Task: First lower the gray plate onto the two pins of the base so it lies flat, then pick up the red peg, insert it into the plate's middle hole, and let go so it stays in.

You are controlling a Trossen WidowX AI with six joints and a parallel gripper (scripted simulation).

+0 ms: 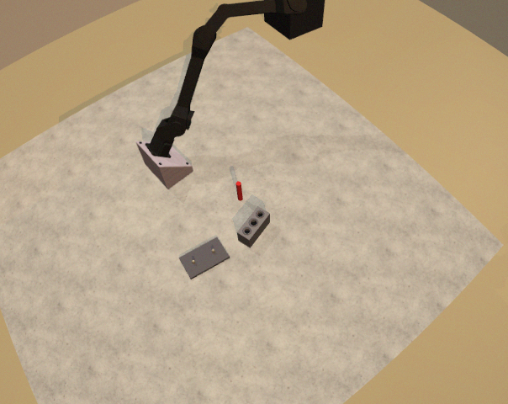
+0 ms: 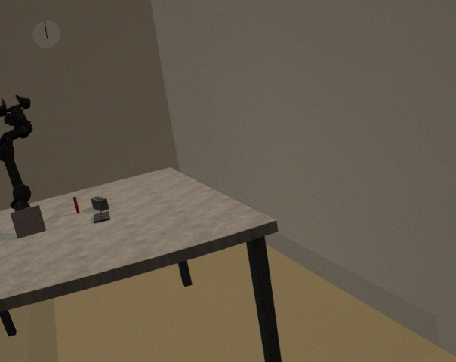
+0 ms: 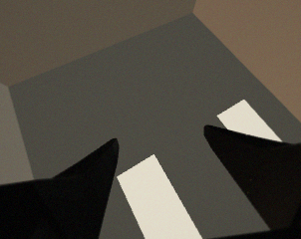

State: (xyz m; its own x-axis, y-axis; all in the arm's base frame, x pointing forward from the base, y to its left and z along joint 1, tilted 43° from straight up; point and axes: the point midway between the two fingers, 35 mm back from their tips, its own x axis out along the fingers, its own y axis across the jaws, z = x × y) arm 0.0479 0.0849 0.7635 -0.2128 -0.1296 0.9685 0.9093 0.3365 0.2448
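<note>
My gripper tip is now 370 mm short of the gray plate, 490 mm to the left of it and 580 mm above it. From my gripper tip the other things lie so: gray base (360 mm ahead, 650 mm to the right, 610 mm below); then red peg (260 mm ahead, 460 mm to the right, 580 mm below).
</note>
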